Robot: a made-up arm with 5 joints. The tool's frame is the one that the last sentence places. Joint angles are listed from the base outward.
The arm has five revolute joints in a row. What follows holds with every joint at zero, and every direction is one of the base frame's. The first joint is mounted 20.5 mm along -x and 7.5 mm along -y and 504.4 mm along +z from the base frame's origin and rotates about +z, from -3.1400 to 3.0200 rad. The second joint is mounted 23.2 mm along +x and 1.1 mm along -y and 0.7 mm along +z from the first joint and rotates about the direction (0, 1, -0.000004), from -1.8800 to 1.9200 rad. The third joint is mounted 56.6 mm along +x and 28.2 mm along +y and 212.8 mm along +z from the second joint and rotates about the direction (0, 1, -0.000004), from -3.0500 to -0.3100 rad. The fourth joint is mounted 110.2 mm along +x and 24.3 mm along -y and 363.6 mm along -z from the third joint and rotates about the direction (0, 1, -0.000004), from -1.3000 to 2.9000 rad. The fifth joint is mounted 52.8 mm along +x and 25.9 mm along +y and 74.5 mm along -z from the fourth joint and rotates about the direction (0, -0.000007, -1), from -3.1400 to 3.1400 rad. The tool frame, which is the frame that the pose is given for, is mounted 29.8 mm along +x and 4.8 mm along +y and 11.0 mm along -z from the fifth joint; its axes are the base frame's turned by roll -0.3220, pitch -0.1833 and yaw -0.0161 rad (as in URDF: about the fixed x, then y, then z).
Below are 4 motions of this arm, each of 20 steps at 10 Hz.
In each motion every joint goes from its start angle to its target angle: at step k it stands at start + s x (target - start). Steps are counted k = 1, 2, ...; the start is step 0. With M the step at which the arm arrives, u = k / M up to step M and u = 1 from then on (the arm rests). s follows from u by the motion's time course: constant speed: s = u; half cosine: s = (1 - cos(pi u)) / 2; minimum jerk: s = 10 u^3 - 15 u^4 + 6 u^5.
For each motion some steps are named. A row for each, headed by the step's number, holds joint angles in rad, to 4 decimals.
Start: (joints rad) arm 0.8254 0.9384 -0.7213 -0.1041 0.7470
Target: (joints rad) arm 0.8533 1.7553 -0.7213 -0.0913 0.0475
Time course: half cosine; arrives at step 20
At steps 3, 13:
3: 0.8269 0.9829 -0.7213 -0.1034 0.7089
13: 0.8457 1.5323 -0.7213 -0.0948 0.2385

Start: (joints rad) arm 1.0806 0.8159 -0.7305 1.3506 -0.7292
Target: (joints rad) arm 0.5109 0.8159 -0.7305 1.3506 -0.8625
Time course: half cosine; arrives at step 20
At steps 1, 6, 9, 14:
1: 1.0771 0.8159 -0.7305 1.3506 -0.7300
6: 0.9632 0.8159 -0.7305 1.3506 -0.7567
9: 0.8403 0.8159 -0.7305 1.3506 -0.7854
14: 0.6283 0.8159 -0.7305 1.3506 -0.8350

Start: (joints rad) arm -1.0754 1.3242 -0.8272 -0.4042 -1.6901
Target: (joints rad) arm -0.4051 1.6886 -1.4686 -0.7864 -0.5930
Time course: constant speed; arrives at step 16
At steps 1, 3, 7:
1: -1.0335 1.3470 -0.8673 -0.4281 -1.6215
3: -0.9497 1.3925 -0.9475 -0.4759 -1.4844
7: -0.7821 1.4836 -1.1078 -0.5714 -1.2101

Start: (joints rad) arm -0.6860 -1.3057 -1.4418 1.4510 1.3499
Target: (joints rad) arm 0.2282 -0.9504 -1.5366 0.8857 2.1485
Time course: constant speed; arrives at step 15
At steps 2, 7, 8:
2: -0.5641 -1.2583 -1.4544 1.3756 1.4564
7: -0.2594 -1.1399 -1.4860 1.1872 1.7226
8: -0.1984 -1.1162 -1.4924 1.1495 1.7758

